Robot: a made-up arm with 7 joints. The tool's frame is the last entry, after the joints. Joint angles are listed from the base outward.
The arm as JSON. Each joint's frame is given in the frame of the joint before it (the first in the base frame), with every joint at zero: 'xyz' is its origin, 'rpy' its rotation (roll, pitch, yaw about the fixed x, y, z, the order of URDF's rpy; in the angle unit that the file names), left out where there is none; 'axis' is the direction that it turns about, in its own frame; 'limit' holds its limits. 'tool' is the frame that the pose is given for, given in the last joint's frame.
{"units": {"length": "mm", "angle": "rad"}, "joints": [
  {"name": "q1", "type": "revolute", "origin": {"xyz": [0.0, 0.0, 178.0]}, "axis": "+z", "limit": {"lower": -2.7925, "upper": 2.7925}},
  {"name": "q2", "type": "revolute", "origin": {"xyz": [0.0, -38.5, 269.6], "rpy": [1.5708, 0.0, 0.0]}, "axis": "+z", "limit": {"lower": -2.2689, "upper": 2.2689}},
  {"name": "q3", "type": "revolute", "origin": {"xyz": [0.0, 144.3, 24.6], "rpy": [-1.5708, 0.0, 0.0]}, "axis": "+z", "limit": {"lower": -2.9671, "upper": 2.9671}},
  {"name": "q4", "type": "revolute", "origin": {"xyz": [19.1, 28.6, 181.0], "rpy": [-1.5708, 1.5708, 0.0]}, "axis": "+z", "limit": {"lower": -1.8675, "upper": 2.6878}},
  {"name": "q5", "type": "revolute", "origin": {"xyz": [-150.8, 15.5, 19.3], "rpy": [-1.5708, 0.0, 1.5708]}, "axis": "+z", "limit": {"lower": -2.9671, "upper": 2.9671}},
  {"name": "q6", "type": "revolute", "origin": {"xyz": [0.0, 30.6, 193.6], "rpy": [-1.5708, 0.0, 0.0]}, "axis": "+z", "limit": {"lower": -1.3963, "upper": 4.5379}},
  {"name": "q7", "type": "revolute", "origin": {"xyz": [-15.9, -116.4, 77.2], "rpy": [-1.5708, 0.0, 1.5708]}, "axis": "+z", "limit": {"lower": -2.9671, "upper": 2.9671}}
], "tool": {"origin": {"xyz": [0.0, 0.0, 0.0], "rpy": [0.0, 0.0, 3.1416]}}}
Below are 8 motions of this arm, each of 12 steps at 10 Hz.
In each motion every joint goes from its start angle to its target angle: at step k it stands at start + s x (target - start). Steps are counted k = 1, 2, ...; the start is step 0. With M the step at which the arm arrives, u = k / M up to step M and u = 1 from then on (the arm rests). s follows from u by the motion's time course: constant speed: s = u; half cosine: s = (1 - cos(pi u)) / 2; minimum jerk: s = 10 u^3 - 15 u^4 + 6 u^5.
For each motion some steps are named. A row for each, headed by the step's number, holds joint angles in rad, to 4 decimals.
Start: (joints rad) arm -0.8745 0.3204 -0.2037 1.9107 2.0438 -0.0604 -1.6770
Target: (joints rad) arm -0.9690 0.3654 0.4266 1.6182 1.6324 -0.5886 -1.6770
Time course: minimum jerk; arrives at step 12
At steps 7, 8, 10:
7: -0.9362 0.3498 0.2081 1.7196 1.7750 -0.4055 -1.6770
8: -0.9492 0.3560 0.2943 1.6796 1.7187 -0.4777 -1.6770
10: -0.9656 0.3638 0.4042 1.6286 1.6470 -0.5699 -1.6770

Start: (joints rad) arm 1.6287 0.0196 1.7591 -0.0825 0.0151 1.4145 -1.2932
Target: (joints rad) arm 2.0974 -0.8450 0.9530 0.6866 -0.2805 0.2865 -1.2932
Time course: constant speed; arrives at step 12
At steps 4, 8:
4: 1.7849 -0.2686 1.4904 0.1739 -0.0834 1.0385 -1.2932
8: 1.9412 -0.5568 1.2217 0.4302 -0.1820 0.6625 -1.2932

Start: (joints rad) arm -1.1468 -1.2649 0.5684 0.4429 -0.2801 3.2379 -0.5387
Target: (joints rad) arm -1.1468 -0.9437 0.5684 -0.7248 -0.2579 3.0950 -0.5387
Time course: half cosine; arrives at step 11
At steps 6, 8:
6: -1.1468 -1.0814 0.5684 -0.2240 -0.2674 3.1563 -0.5387
8: -1.1468 -0.9991 0.5684 -0.5233 -0.2617 3.1197 -0.5387

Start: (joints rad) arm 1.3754 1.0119 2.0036 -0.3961 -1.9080 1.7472 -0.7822
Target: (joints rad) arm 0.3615 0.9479 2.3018 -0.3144 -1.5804 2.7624 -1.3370
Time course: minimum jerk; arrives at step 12
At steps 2, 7, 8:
2: 1.3394 1.0096 2.0142 -0.3932 -1.8964 1.7832 -0.8019
7: 0.7129 0.9701 2.1984 -0.3427 -1.6940 2.4105 -1.1447
8: 0.5743 0.9613 2.2392 -0.3315 -1.6492 2.5493 -1.2206

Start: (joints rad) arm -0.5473 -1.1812 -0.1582 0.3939 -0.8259 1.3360 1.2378
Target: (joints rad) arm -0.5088 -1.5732 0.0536 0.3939 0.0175 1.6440 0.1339
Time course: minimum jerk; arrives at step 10
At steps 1, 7, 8, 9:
1: -0.5470 -1.1846 -0.1564 0.3939 -0.8187 1.3386 1.2284
7: -0.5151 -1.5093 0.0191 0.3939 -0.1200 1.5938 0.3139
8: -0.5110 -1.5505 0.0413 0.3939 -0.0313 1.6262 0.1978
9: -0.5091 -1.5698 0.0518 0.3939 0.0103 1.6414 0.1433

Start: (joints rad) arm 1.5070 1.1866 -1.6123 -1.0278 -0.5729 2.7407 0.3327
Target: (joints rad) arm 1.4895 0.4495 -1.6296 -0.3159 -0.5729 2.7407 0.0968
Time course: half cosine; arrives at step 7
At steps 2, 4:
2: 1.5037 1.0478 -1.6156 -0.8938 -0.5729 2.7407 0.2883
4: 1.4963 0.7360 -1.6229 -0.5926 -0.5729 2.7407 0.1885

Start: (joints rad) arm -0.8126 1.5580 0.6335 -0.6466 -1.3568 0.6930 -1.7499
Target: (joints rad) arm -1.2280 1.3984 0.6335 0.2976 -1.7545 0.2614 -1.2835
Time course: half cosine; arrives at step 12
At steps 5, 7, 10, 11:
5: -0.9665 1.4989 0.6335 -0.2967 -1.5042 0.5331 -1.5771
7: -1.0741 1.4575 0.6335 -0.0523 -1.6071 0.4213 -1.4563
10: -1.2002 1.4091 0.6335 0.2344 -1.7279 0.2903 -1.3147
11: -1.2209 1.4011 0.6335 0.2815 -1.7477 0.2688 -1.2914

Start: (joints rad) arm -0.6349 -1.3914 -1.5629 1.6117 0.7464 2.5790 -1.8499
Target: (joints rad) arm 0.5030 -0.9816 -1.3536 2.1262 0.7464 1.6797 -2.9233
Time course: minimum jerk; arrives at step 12
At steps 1, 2, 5, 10, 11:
1: -0.6291 -1.3893 -1.5618 1.6143 0.7464 2.5744 -1.8554
2: -0.5945 -1.3769 -1.5555 1.6300 0.7464 2.5471 -1.8880
5: -0.2405 -1.2494 -1.4904 1.7900 0.7464 2.2673 -2.2220
10: 0.4626 -0.9961 -1.3610 2.1079 0.7464 1.7116 -2.8852
11: 0.4972 -0.9837 -1.3547 2.1236 0.7464 1.6843 -2.9178

